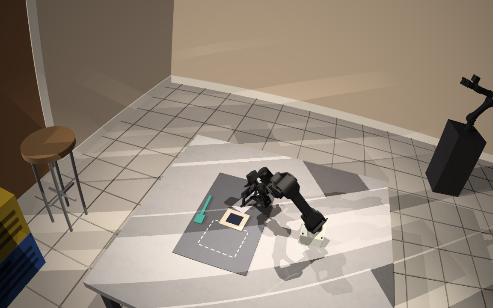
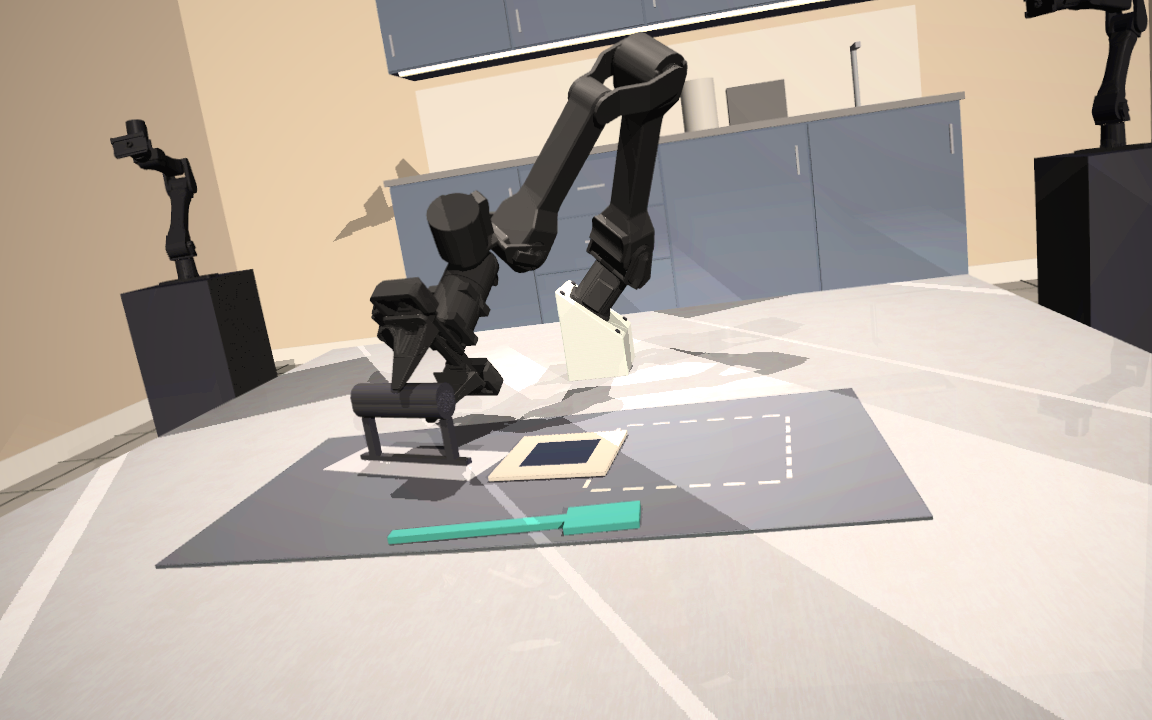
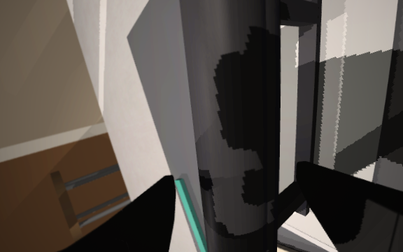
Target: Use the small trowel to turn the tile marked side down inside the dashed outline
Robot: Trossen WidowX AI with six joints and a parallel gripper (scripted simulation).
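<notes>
The tile is 150 mm to the left of my gripper tip, 60 mm below it and 30 mm ahead of it. Round my gripper tip: teal flat tool (190 mm ahead, 150 mm to the left, 60 mm below); then dark mat (140 mm to the left, 90 mm below, 50 mm ahead).
</notes>
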